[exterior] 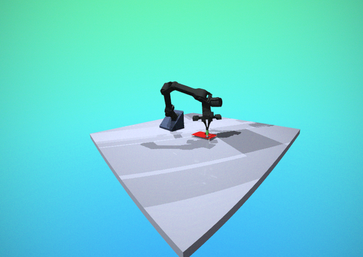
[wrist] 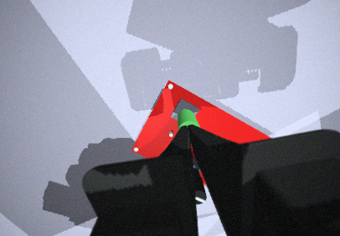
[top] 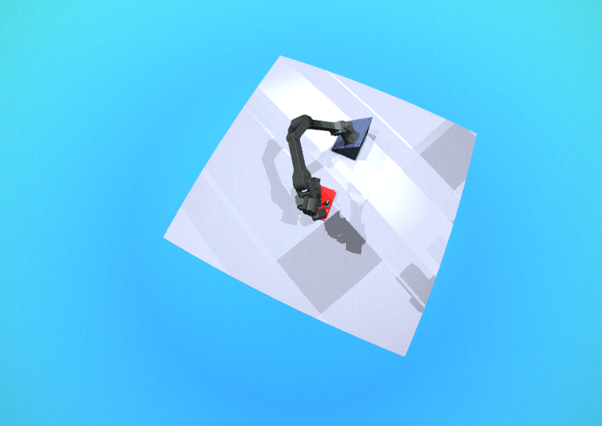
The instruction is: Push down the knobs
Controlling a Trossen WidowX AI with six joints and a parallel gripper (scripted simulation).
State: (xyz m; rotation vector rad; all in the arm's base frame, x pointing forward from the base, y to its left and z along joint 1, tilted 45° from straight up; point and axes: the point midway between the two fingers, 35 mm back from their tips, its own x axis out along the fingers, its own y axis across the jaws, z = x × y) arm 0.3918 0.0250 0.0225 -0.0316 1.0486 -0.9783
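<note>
The green knob lies 20 mm below my gripper tip. Round my gripper tip: potentiometer 50 mm behind, 50 mm to the left, 20 mm below.
</note>
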